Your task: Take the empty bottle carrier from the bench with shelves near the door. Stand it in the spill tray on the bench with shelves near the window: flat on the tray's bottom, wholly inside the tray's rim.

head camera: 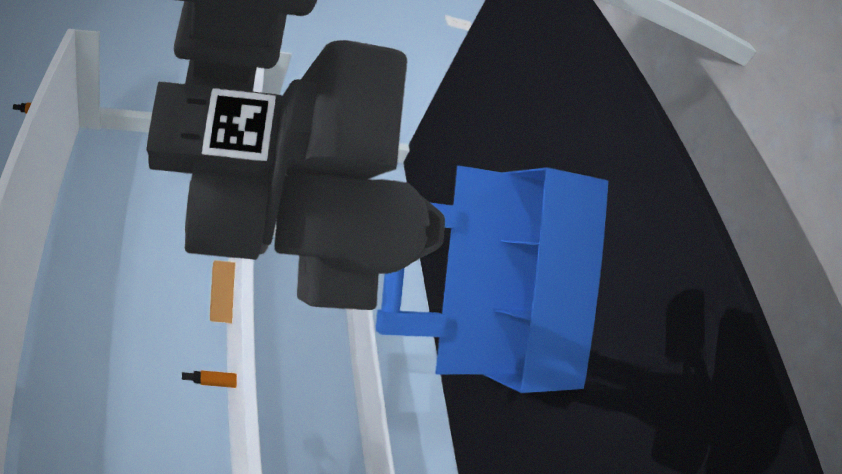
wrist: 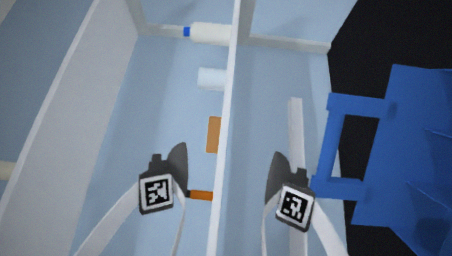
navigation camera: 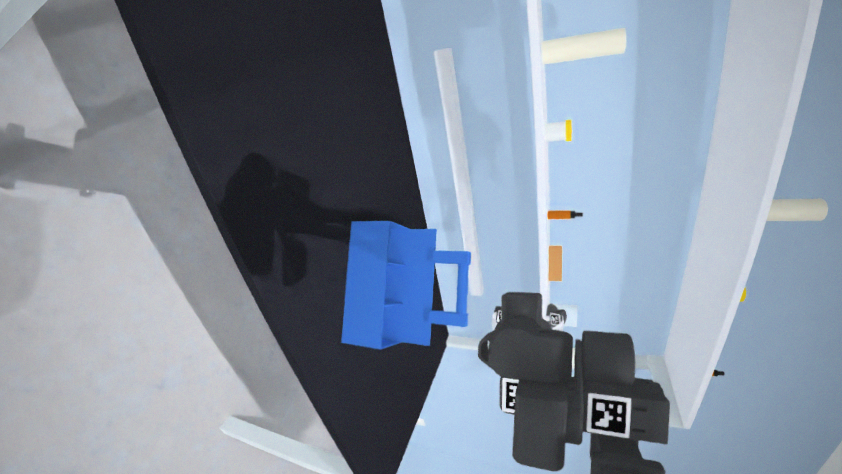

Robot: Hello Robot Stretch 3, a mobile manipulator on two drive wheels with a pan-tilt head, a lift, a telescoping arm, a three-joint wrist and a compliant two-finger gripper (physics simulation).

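Frame: origin at the robot's base, x left, y ahead, z down, level; metres.
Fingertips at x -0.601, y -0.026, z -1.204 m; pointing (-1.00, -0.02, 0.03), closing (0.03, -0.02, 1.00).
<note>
A point is followed by its place in that frame.
The blue bottle carrier (head camera: 565, 282) @[x -0.694, y -0.003, z -0.824 m] (navigation camera: 366, 282) @[x -0.694, y 0.000, z -0.821 m] (wrist: 380, 165) stands on the dark bench top (head camera: 518, 94) @[x -0.948, y -0.343, z -0.763 m] (navigation camera: 247, 76) @[x -0.370, y 0.360, z -0.762 m] (wrist: 345, 55). The compartments that show are empty. Its rectangular handle lies on the side towards the shelves. My gripper (navigation camera: 526, 317) @[x -0.601, y -0.026, z -1.204 m] (wrist: 228, 164) @[x -0.601, y -0.026, z -1.204 m] is open with nothing between its fingers. In the wrist view, the handle is to the right of the right finger, apart from it. In the head view, the wrist body hides the fingers and part of the handle. The spill tray does not show.
A white shelf board (head camera: 240, 365) @[x -0.910, y 0.157, z -1.220 m] (navigation camera: 537, 117) @[x -0.726, y 0.372, z -1.208 m] (wrist: 225, 120) runs past the gripper, with an orange-brown box (head camera: 222, 291) @[x -1.111, y 0.060, z -1.241 m] (navigation camera: 555, 263) @[x -1.111, y 0.061, z -1.240 m] (wrist: 213, 134), an orange bottle (head camera: 218, 378) @[x -0.970, y 0.192, z -1.250 m] (navigation camera: 559, 214) @[x -0.969, y 0.195, z -1.251 m] (wrist: 201, 195) and a blue-capped white bottle (wrist: 210, 33). A white strip (navigation camera: 456, 147) @[x -1.008, y 0.426, z -0.939 m] (wrist: 296, 130) lies nearer the carrier.
</note>
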